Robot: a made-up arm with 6 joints. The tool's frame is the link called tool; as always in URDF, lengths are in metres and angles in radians. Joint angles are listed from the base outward.
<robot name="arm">
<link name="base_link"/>
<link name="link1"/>
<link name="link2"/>
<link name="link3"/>
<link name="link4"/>
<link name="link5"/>
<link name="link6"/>
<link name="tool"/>
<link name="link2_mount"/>
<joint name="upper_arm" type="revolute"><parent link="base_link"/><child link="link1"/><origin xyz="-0.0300 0.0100 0.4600"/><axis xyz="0 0 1"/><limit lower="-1.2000" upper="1.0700"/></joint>
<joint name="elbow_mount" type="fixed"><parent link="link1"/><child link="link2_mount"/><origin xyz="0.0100 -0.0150 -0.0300"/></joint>
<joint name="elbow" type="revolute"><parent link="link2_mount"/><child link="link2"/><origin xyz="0.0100 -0.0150 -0.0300" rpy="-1.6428 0.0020 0.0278"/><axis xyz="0 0 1"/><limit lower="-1.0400" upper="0.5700"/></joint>
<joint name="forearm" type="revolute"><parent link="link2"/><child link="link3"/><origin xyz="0.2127 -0.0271 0.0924" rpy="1.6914 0.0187 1.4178"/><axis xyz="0 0 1"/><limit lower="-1.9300" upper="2.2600"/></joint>
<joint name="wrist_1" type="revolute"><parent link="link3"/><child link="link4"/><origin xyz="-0.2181 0.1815 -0.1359" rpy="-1.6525 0.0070 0.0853"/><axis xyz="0 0 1"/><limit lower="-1.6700" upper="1.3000"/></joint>
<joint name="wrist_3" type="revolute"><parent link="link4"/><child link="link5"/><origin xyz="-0.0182 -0.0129 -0.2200" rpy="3.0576 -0.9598 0.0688"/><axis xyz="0 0 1"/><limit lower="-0.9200" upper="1.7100"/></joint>
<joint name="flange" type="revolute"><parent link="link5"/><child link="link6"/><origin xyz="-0.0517 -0.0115 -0.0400" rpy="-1.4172 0.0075 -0.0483"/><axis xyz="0 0 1"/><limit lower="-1.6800" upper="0.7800"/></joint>
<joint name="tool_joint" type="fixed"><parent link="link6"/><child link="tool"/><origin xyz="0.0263 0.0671 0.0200" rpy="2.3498 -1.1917 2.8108"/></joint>
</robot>
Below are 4 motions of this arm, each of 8 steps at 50 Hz.
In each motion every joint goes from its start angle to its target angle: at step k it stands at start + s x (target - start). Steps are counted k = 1, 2, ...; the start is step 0. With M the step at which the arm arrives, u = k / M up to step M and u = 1 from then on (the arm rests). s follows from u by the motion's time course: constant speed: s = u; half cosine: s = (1 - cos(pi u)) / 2; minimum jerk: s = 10 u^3 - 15 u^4 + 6 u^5.
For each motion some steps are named. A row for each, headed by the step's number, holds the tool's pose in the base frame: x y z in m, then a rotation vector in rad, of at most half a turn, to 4 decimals.
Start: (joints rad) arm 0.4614 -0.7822 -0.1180 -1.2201 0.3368 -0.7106
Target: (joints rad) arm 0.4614 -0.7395 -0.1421 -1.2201 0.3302 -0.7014
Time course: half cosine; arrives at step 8
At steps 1, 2, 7, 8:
1: -0.2258 0.0554 0.5650 0.3629 -2.1384 -0.9191
2: -0.2253 0.0564 0.5657 0.3568 -2.1380 -0.9151
7: -0.2218 0.0644 0.5708 0.3114 -2.1343 -0.8848
8: -0.2216 0.0648 0.5711 0.3093 -2.1341 -0.8834

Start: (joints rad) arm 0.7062 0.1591 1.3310 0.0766 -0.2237 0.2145
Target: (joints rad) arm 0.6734 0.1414 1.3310 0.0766 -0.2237 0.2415
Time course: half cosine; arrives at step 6
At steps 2, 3, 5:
2: 0.2206 -0.0858 0.4828 1.2697 0.5017 0.5718
3: 0.2199 -0.0882 0.4830 1.2779 0.4977 0.5667
5: 0.2187 -0.0924 0.4834 1.2919 0.4908 0.5579

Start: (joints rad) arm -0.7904 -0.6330 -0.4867 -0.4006 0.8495 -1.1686
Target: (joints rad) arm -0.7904 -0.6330 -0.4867 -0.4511 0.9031 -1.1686
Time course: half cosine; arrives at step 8
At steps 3, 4, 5, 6, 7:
3: 0.0737 0.1966 0.6244 -1.7533 -0.9483 -2.1637
4: 0.0733 0.1969 0.6243 -1.7423 -0.9661 -2.1764
5: 0.0729 0.1973 0.6242 -1.7312 -0.9839 -2.1889
6: 0.0726 0.1976 0.6241 -1.7215 -0.9990 -2.1994
7: 0.0723 0.1978 0.6240 -1.7149 -1.0091 -2.2063

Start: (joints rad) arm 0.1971 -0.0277 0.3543 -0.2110 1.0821 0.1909
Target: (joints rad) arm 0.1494 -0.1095 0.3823 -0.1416 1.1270 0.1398
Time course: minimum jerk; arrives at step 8
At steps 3, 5, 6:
3: -0.0216 -0.0108 0.6941 0.6952 -0.7981 -1.1213
5: -0.0279 -0.0154 0.6936 0.6872 -0.7991 -1.1532
6: -0.0303 -0.0170 0.6934 0.6842 -0.7994 -1.1650

